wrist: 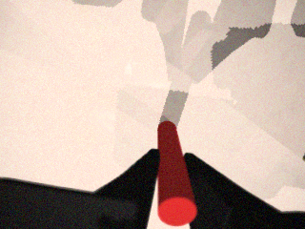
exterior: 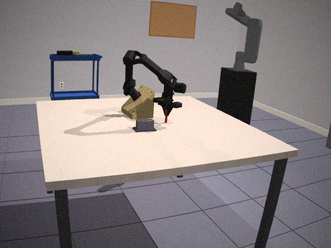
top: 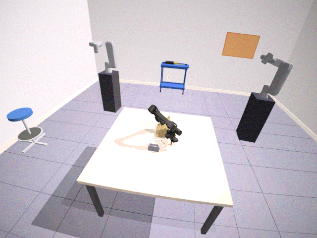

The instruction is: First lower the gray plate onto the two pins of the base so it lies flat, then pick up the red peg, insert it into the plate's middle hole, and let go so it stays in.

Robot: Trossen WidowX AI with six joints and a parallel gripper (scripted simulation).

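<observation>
My gripper tip is 12 cm short of the gray plate and 17 cm to the left of it. The rest, counted from my gripper tip: red peg: right at my gripper tip; dark base: 12 cm ahead, 17 cm to the right, 3 cm below.
</observation>
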